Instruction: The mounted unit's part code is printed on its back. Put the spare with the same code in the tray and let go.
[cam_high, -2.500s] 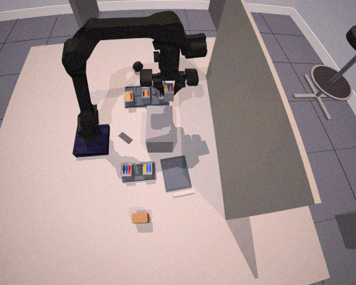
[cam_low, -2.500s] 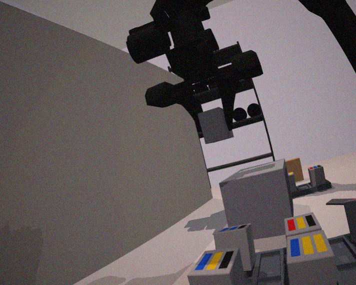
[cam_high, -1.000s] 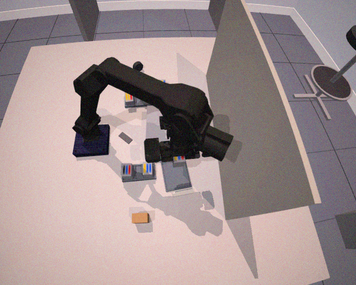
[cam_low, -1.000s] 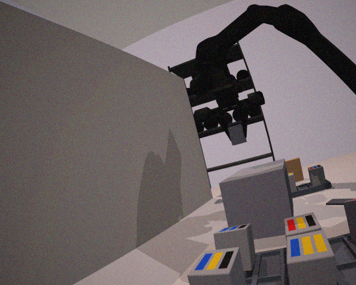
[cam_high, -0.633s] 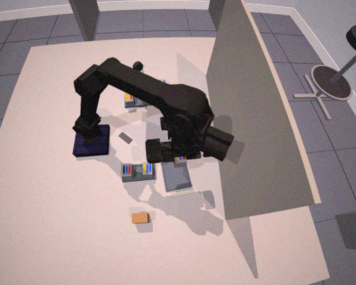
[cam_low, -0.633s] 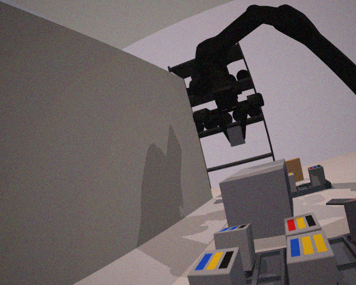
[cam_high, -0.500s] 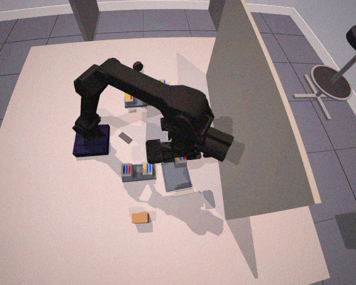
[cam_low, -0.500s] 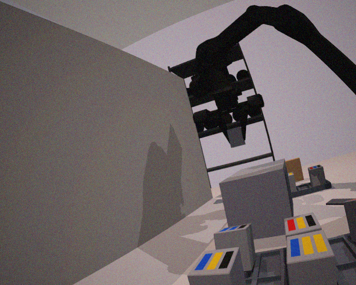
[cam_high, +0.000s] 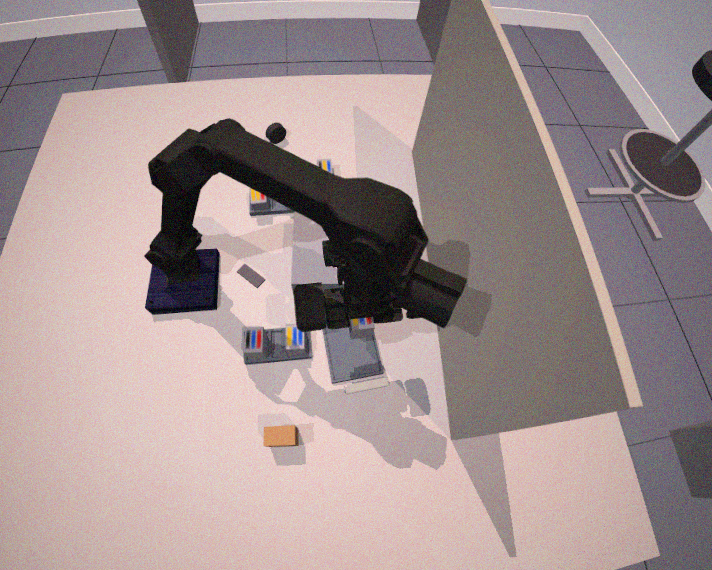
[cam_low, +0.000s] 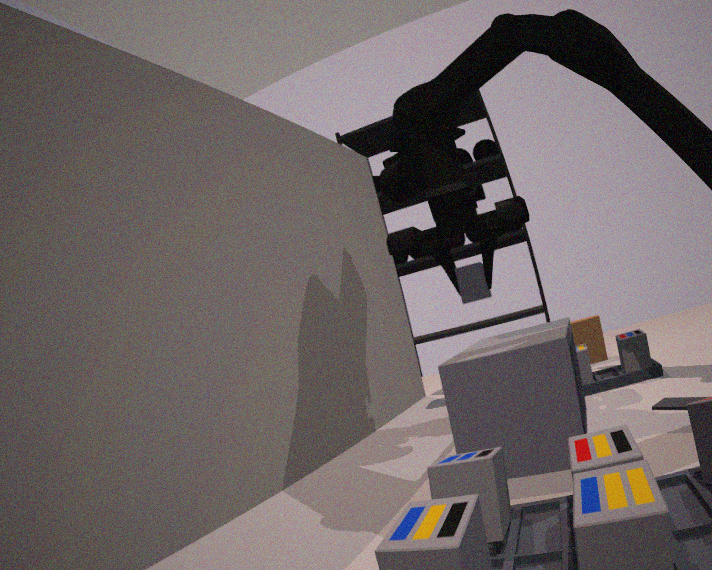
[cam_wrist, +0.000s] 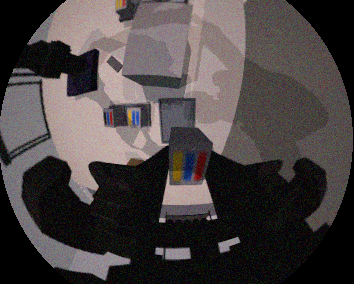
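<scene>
The grey tray lies 15 cm below my gripper tip. The rest, counted from my gripper tip: brown block 16 cm behind, 13 cm to the right, 12 cm below; rack 14 cm below, 14 cm behind, 4 cm to the left; grey spare 2 cm above.
</scene>
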